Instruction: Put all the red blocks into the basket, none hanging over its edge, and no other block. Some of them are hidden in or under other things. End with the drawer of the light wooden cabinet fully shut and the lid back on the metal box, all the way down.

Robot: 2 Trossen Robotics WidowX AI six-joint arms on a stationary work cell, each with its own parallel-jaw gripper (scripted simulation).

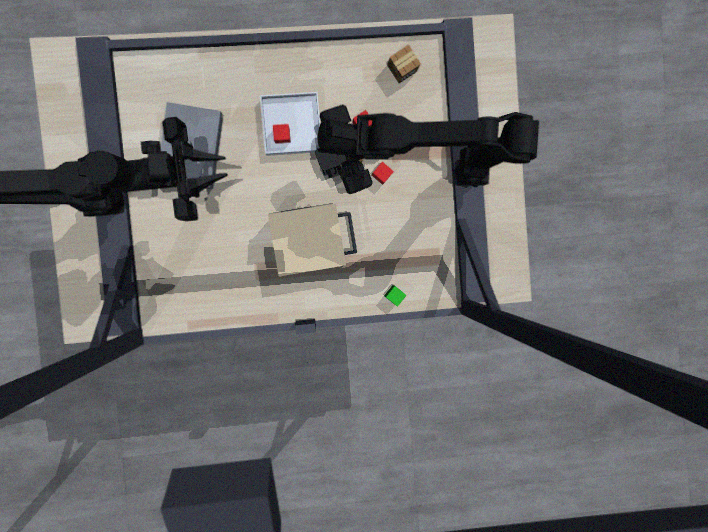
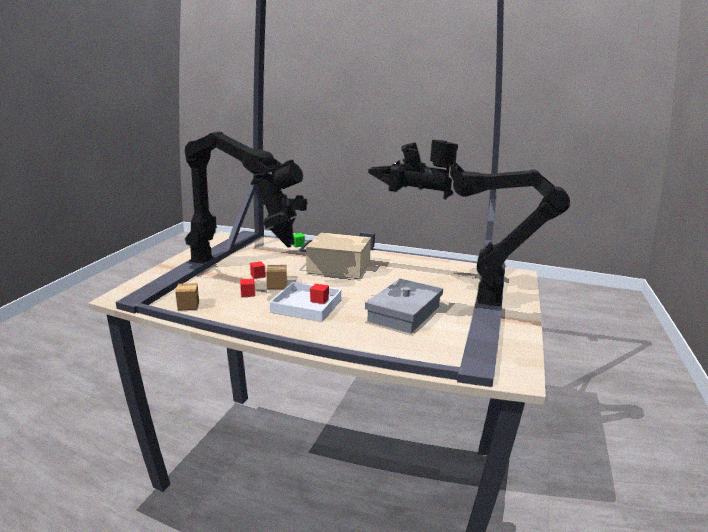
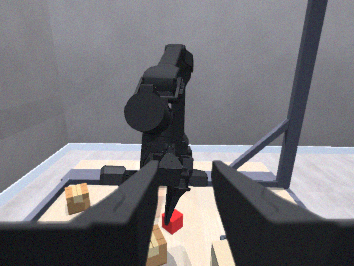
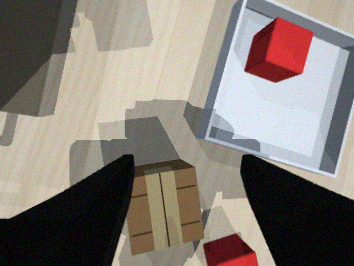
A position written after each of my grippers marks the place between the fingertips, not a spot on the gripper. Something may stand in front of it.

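My left gripper (image 1: 226, 166) is visible to me, and I find it again in image 2 (image 2: 369, 170) and in image 3 (image 3: 185, 168). My right gripper (image 1: 331, 155) is here too. As for the things, I see a grey metal lid (image 1: 203, 125), which is also in image 2 (image 2: 397, 300), though in image 3 the lid is out of frame, and in image 4 the lid is out of frame as well. There is a white basket (image 1: 300, 111), and I can look at the basket in image 2 (image 2: 297, 295) and in image 4 (image 4: 297, 119) too. A light wooden cabinet (image 1: 309, 239) is also part of what I see.
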